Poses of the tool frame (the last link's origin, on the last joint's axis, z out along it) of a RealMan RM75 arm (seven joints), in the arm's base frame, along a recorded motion.
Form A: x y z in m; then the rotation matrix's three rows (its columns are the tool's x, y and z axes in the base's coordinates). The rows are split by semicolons.
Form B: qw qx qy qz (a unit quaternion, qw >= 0); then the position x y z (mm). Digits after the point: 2 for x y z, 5 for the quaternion.
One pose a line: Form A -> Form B
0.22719 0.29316 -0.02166; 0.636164 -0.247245 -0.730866; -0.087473 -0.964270 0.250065; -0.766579 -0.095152 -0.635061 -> 0.09596 -0.89937 0.09304 0.41625 227.19 293.16 -21.66
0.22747 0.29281 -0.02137; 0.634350 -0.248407 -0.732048; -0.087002 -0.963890 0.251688; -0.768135 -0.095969 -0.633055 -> 0.09670 -0.89879 0.09329 0.41728 227.47 292.81 -21.37
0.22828 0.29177 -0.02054; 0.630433 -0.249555 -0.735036; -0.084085 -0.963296 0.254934; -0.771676 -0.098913 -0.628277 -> 0.09856 -0.89750 0.09294 0.41970 228.28 291.77 -20.54
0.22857 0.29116 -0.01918; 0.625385 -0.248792 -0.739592; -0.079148 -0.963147 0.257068; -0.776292 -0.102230 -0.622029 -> 0.10026 -0.89590 0.09151 0.42300 228.57 291.16 -19.18
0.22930 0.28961 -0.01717; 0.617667 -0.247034 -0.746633; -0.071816 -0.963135 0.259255; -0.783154 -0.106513 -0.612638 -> 0.10234 -0.89351 0.08921 0.42803 229.30 289.61 -17.17
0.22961 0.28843 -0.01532; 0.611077 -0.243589 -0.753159; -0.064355 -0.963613 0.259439; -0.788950 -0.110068 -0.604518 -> 0.10362 -0.89152 0.08635 0.43244 229.61 288.43 -15.32
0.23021 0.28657 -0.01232; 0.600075 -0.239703 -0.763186; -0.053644 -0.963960 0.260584; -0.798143 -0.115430 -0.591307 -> 0.10584 -0.88816 0.08257 0.43948 230.21 286.57 -12.32
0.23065 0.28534 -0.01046; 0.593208 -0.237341 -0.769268; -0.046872 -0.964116 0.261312; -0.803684 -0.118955 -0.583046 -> 0.10729 -0.88605 0.08019 0.44381 230.65 285.34 -10.46
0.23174 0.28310 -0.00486; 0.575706 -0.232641 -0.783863; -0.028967 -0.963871 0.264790; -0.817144 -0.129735 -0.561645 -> 0.11202 -0.88051 0.07428 0.45457 231.74 283.10 -4.86
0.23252 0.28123 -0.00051; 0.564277 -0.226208 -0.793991; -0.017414 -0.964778 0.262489; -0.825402 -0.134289 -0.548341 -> 0.11309 -0.87713 0.06944 0.46156 232.52 281.23 -0.51
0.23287 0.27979 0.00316; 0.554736 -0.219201 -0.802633; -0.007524 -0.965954 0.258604; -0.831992 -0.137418 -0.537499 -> 0.11323 -0.87438 0.06482 0.46736 232.87 279.79 3.16
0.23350 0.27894 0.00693; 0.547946 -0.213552 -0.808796; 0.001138 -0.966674 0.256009; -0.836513 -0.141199 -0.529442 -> 0.11383 -0.87236 0.06087 0.47151 233.50 278.94 6.93
